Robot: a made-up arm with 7 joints. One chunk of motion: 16 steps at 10 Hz.
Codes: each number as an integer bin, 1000 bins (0 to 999) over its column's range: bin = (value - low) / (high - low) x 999, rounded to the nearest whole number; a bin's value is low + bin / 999 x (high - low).
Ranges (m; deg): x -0.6..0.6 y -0.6..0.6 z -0.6..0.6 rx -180..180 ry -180..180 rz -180..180
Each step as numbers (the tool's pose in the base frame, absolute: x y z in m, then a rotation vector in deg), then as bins.
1 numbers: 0.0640 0.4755 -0.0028 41.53 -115.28 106.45
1 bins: 553 895 497 615 180 795
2 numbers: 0.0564 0.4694 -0.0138 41.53 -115.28 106.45
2 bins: 546 890 488 615 180 795
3 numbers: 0.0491 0.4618 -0.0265 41.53 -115.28 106.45
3 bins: 540 884 477 615 180 795
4 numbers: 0.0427 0.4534 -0.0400 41.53 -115.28 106.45
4 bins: 535 877 466 615 180 795
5 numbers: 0.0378 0.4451 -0.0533 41.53 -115.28 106.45
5 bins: 531 870 455 615 180 795
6 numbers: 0.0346 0.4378 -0.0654 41.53 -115.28 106.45
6 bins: 528 864 445 615 180 795
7 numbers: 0.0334 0.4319 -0.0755 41.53 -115.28 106.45
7 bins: 527 859 437 615 180 795
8 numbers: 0.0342 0.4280 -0.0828 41.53 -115.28 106.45
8 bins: 528 856 431 615 180 795
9 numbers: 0.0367 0.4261 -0.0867 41.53 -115.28 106.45
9 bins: 530 854 427 615 180 795
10 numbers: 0.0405 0.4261 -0.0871 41.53 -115.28 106.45
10 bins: 533 854 427 615 180 795
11 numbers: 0.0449 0.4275 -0.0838 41.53 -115.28 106.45
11 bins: 537 855 430 615 180 795
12 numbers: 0.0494 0.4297 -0.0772 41.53 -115.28 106.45
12 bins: 541 857 435 615 180 795
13 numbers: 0.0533 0.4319 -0.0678 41.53 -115.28 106.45
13 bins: 544 859 443 615 180 795
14 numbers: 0.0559 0.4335 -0.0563 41.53 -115.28 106.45
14 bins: 546 860 453 615 180 795
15 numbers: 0.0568 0.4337 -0.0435 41.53 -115.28 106.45
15 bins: 547 861 463 615 180 795
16 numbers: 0.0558 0.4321 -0.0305 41.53 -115.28 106.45
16 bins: 546 859 474 615 180 795
